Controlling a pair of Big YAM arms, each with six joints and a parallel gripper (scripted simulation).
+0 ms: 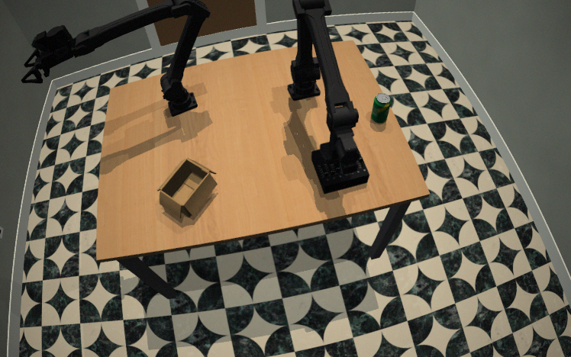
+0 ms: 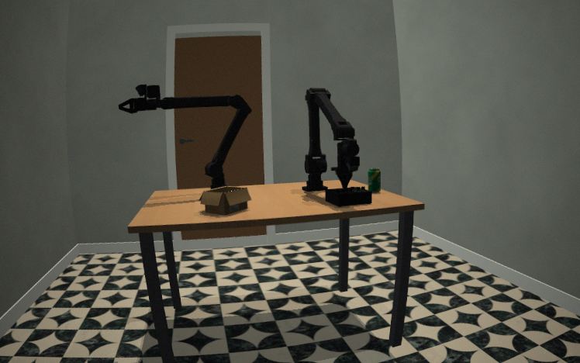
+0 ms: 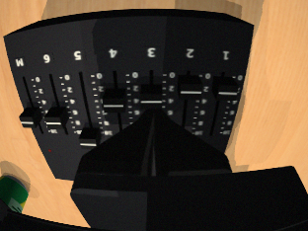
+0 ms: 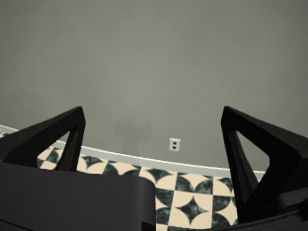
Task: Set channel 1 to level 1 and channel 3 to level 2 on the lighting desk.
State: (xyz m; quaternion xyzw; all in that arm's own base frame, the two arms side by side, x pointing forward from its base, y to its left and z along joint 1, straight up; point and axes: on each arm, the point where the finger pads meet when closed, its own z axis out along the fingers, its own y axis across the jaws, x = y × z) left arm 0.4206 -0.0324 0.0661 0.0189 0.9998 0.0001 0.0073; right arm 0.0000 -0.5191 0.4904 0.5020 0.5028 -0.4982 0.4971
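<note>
My left gripper is now 2 cm short of the channel 3 knob. Round my left hand: channel 1 fader knob 3 cm ahead, 4 cm to the right; channel 2 cap 3 cm ahead, 2 cm to the right; channel 4 fader cap 1 cm ahead, 3 cm to the left.
</note>
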